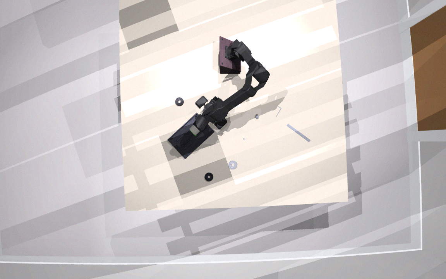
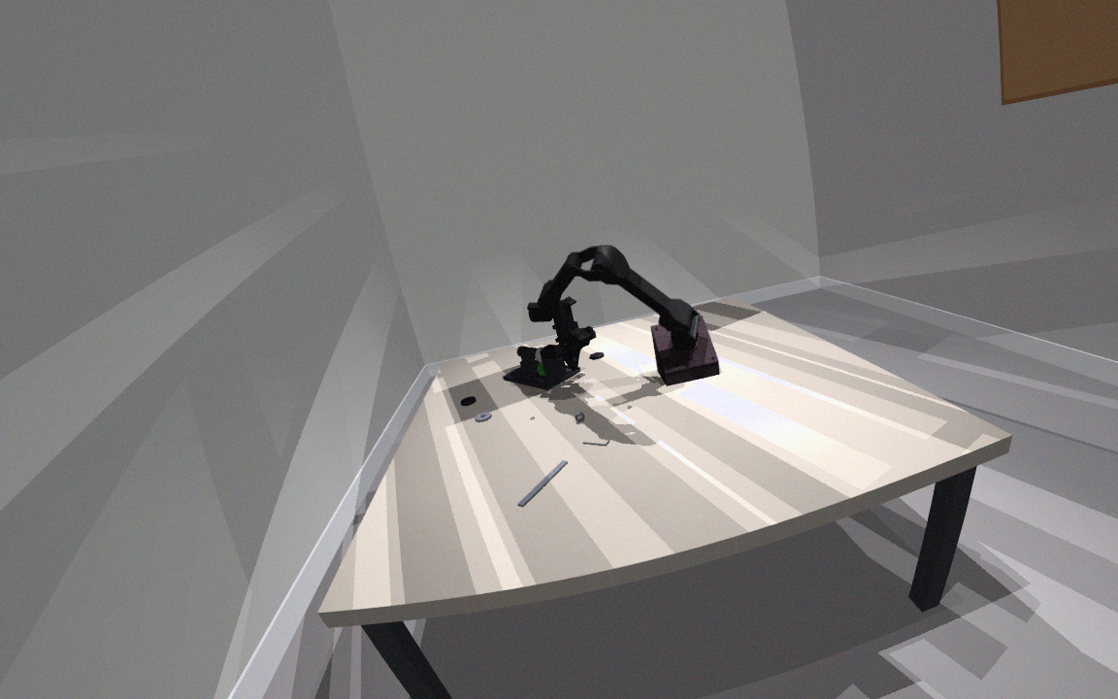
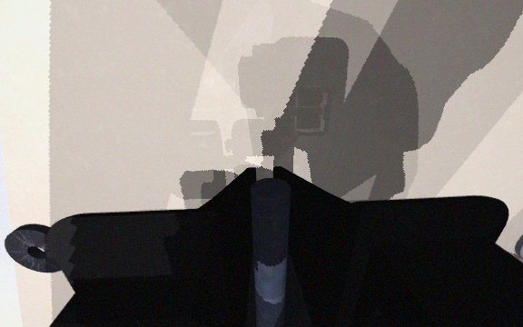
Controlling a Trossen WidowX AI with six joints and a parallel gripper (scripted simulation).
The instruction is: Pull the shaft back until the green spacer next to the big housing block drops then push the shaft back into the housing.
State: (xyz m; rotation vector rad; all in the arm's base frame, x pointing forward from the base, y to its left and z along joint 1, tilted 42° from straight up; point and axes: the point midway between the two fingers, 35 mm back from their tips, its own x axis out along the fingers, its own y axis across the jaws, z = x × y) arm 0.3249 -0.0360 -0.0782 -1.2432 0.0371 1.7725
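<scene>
Right now my gripper tip is 5 cm short of the grey shaft, 4 cm to the left of it and 3 cm below it. Round my gripper tip: green spacer: 11 cm ahead, 10 cm to the right, 1 cm below; grey metal bar: 7 cm ahead, 50 cm to the left, 4 cm below; white spacer: 9 cm ahead, 9 cm to the right, 3 cm above.
</scene>
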